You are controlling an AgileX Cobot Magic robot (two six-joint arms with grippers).
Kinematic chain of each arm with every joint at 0, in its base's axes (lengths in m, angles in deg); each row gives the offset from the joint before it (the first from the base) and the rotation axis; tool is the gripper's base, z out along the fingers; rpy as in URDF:
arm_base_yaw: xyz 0 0 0.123 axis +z
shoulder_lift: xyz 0 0 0 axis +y
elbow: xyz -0.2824 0 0.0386 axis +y
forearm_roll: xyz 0.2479 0 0.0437 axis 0.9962 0 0.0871
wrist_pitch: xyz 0 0 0 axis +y
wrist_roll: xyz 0.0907 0 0.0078 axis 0.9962 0 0.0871
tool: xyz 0 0 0 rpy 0 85 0
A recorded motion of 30 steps. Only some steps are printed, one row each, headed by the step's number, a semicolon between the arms.
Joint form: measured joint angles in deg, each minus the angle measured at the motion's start. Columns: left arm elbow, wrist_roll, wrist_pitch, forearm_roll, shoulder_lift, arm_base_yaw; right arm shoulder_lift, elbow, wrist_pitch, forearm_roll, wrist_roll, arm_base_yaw.
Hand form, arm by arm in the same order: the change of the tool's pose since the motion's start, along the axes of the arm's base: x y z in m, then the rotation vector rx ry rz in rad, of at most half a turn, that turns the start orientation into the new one. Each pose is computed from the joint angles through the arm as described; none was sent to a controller.
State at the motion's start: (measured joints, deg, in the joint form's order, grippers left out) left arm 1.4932 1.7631 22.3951 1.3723 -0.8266 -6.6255; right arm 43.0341 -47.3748 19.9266 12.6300 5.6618 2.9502
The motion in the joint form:
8: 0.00 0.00 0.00 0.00 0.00 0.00; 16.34 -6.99 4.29 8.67 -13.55 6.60
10: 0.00 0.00 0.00 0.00 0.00 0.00; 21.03 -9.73 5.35 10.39 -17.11 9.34
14: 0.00 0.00 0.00 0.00 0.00 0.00; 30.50 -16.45 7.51 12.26 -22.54 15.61
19: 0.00 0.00 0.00 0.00 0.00 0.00; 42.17 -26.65 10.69 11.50 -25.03 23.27
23: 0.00 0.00 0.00 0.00 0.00 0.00; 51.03 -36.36 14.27 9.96 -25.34 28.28
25: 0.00 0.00 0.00 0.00 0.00 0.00; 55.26 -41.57 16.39 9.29 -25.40 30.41
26: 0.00 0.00 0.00 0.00 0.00 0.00; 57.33 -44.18 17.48 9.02 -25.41 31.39
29: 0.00 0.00 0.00 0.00 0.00 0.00; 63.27 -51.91 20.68 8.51 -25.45 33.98
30: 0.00 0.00 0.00 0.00 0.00 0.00; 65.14 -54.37 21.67 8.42 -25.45 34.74
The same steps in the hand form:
8: 0.0000 0.0000 0.0000 0.0000 0.0000 0.0000; 0.0651 0.0357 -0.0175 -0.0990 0.1990 0.2156
10: 0.0000 0.0000 0.0000 0.0000 0.0000 0.0000; 0.0821 0.0521 -0.0217 -0.1363 0.2344 0.2932
14: 0.0000 0.0000 0.0000 0.0000 0.0000 0.0000; 0.1129 0.0931 -0.0288 -0.2131 0.2829 0.4547
19: 0.0000 0.0000 0.0000 0.0000 0.0000 0.0000; 0.1438 0.1525 -0.0383 -0.2979 0.3246 0.6294
23: 0.0000 0.0000 0.0000 0.0000 0.0000 0.0000; 0.1628 0.1996 -0.0438 -0.3550 0.3450 0.7426
25: 0.0000 0.0000 0.0000 0.0000 0.0000 0.0000; 0.1703 0.2221 -0.0460 -0.3799 0.3516 0.7931
26: 0.0000 0.0000 0.0000 0.0000 0.0000 0.0000; 0.1737 0.2330 -0.0473 -0.3908 0.3549 0.8168
29: 0.0000 0.0000 0.0000 0.0000 0.0000 0.0000; 0.1821 0.2636 -0.0516 -0.4172 0.3624 0.8815
30: 0.0000 0.0000 0.0000 0.0000 0.0000 0.0000; 0.1843 0.2731 -0.0534 -0.4240 0.3644 0.9007

